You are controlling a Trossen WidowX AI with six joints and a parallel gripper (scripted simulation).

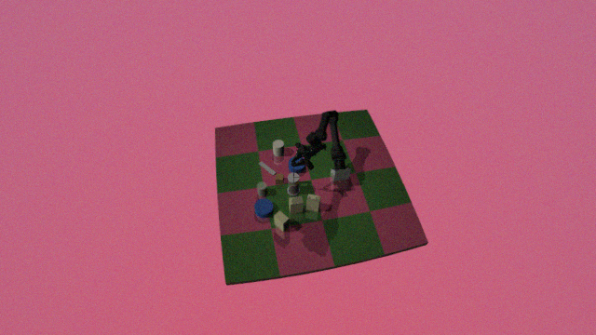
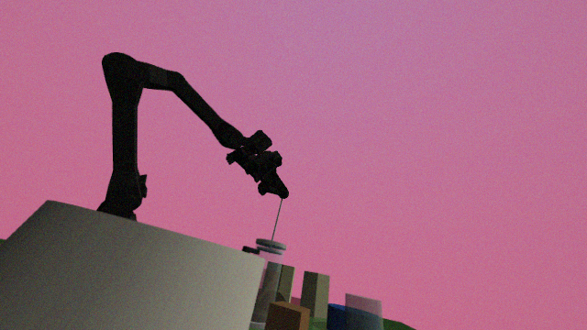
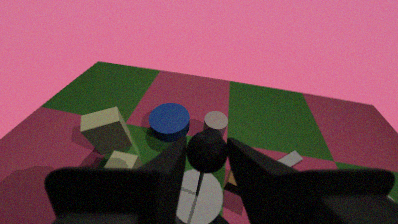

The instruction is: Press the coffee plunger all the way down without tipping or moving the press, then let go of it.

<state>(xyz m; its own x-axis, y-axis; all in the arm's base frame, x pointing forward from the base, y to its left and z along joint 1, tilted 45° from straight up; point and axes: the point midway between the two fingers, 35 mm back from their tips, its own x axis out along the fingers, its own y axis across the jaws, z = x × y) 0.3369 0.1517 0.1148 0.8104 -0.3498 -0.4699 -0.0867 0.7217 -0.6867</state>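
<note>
Right now the coffee press is 140 mm below my gripper tip, 20 mm behind it and 10 mm to the right of it. Also, from my gripper tip: pale cylinder: 350 mm to the right, 230 mm below; flat grey bar: 280 mm below, 230 mm to the right, 120 mm ahead.
</note>
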